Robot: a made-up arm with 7 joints.
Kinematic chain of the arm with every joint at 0, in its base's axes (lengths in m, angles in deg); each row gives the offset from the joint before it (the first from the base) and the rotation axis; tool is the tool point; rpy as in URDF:
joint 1: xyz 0 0 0.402 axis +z
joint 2: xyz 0 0 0 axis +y
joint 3: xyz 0 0 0.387 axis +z
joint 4: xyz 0.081 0 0 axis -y
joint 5: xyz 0.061 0 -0.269 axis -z
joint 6: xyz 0 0 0 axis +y
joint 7: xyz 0.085 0 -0.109 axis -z
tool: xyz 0 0 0 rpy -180 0 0
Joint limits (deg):
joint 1: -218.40..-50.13
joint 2: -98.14..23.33
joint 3: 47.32..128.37
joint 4: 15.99..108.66
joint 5: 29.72..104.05
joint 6: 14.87..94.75
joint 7: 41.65..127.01
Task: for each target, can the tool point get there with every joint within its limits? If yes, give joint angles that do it. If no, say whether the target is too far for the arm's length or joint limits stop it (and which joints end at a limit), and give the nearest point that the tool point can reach.
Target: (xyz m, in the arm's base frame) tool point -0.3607 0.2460 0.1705
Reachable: no: joint limits stop it (at a limit: joint 1, joint 2, joint 3, joint 6) | nearest point -0.3031 0.0071 0.3517 | short by 0.305 m
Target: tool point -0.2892 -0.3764 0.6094
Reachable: yes | joints -191.07 7.40 66.11 59.56 83.76 39.90 111.12
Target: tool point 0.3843 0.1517 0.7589
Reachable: yes | joints -99.55 8.55 115.87 79.98 52.22 87.53 64.75
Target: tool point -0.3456 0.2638 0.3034
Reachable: no: joint limits stop it (at a limit: joint 1, joint 2, joint 3, joint 6) | nearest point -0.3243 0.0070 0.3589 | short by 0.264 m
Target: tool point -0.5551 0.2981 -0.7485
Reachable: no: too far | nearest point -0.1575 0.5456 -0.0027 | short by 0.881 m
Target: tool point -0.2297 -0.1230 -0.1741
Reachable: no: joint limits stop it (at a limit: joint 1, joint 2, joint 3) | nearest point -0.0689 -0.2394 0.0853 | short by 0.327 m
